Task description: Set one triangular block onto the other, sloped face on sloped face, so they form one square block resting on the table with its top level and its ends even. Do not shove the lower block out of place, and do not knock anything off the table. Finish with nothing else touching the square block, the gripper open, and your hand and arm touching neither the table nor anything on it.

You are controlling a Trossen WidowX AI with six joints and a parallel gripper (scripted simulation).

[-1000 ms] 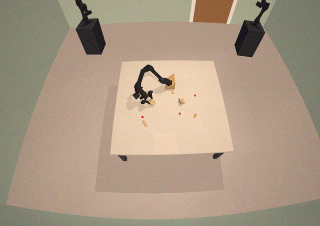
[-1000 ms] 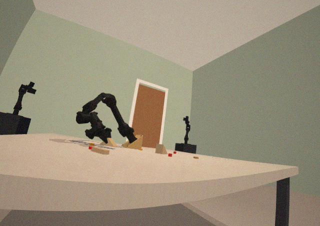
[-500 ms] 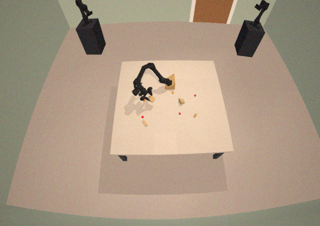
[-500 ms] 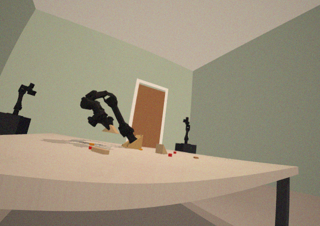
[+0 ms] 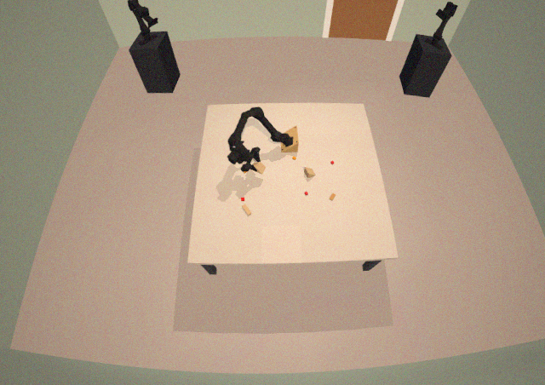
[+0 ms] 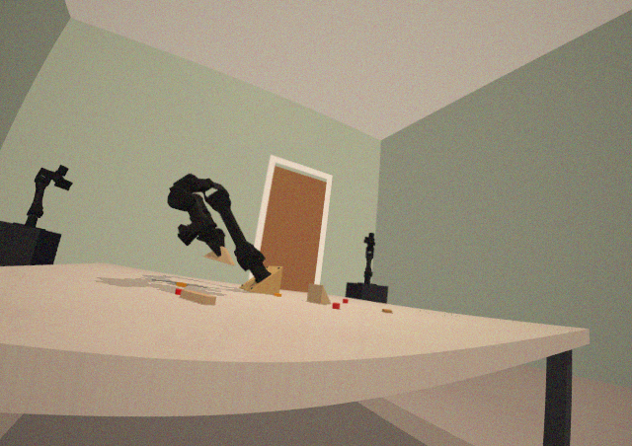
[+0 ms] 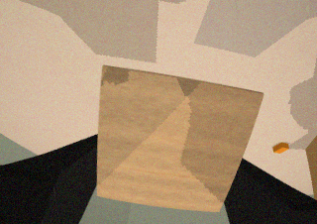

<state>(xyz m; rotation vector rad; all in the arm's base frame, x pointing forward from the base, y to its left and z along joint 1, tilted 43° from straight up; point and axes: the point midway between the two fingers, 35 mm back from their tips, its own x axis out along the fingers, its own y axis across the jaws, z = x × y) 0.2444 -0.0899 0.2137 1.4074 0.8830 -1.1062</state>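
Right now the triangular block is 1 cm above my gripper tip.
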